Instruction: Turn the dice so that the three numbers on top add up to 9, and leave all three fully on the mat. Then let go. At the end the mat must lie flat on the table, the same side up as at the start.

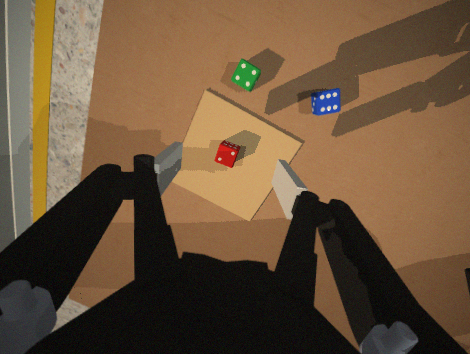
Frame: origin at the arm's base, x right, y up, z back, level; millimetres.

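Where they show: gripper, fingertip midpoint: (229,163).
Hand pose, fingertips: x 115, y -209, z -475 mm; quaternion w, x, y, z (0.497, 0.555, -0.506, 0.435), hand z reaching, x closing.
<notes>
Things, the pixels of their top centre, and the offset from my fingertips. "pt": a spot on its surface instead. Level surfaces: height alone.
- red die at its top centre: (226,156) dx -8, dy -45, dz -8 mm
- light tan square mat at a spot on its surface: (200,112) pt dx +30, dy -70, dz -58 mm
- green die at its top centre: (245,75) dx +86, dy -49, dz -13 mm
- blue die at its top centre: (328,102) dx +86, dy -49, dz +82 mm
- brown table top at its surface level: dy -74 mm
The red die (227,155) sits on the light tan square mat (200,112), left of its middle, with two pips on top and a row-patterned side towards the mat's back edge. The green die (246,75) lies on the table behind the mat, off it, with four pips on top. The blue die (327,102) lies on the table to the right, off the mat, with six pips on top. The mat lies flat. My gripper (229,163) is open, with its fingers wide apart on either side of the red die and touching neither side of it.
The brown table top (150,50) surrounds the mat. Its edge runs down the left side, with a speckled strip (75,65) and a yellow stripe (42,75) beyond it. Shadows of the arm and gripper fall across the table near the blue die.
</notes>
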